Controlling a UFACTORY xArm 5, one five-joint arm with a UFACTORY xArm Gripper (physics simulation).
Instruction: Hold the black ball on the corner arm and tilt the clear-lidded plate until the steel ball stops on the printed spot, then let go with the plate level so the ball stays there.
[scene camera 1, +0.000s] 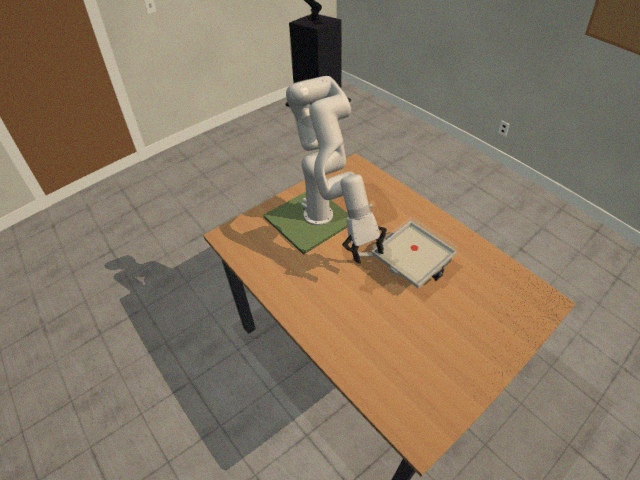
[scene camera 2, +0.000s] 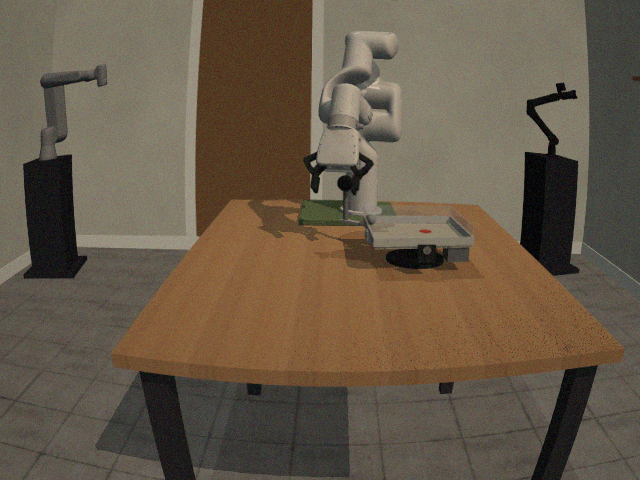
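The clear-lidded plate (scene camera 1: 397, 269) (scene camera 2: 418, 241) stands on a black round base (scene camera 2: 400, 257). Its red printed spot (scene camera 1: 414, 248) (scene camera 2: 424, 231) shows near the middle. The steel ball (scene camera 2: 370, 219) is at the plate's far left corner in scene camera 2, by the corner arm; I cannot make it out in scene camera 1. The black ball (scene camera 2: 345, 182) stands upright on the thin post of the corner arm (scene camera 2: 345, 206). My gripper (scene camera 1: 369, 255) (scene camera 2: 334, 189) is open, its fingertips around the black ball's height. The ball appears nearer the right finger in scene camera 2; contact is unclear.
A grey block (scene camera 2: 456, 253) hangs under the plate's right side in scene camera 2. The green mat (scene camera 1: 305, 243) (scene camera 2: 320, 212) lies under my arm's base at the back of the wooden table (scene camera 1: 392, 361) (scene camera 2: 310, 320). Black pedestals (scene camera 2: 49, 217) (scene camera 2: 550, 206) stand beyond the table.
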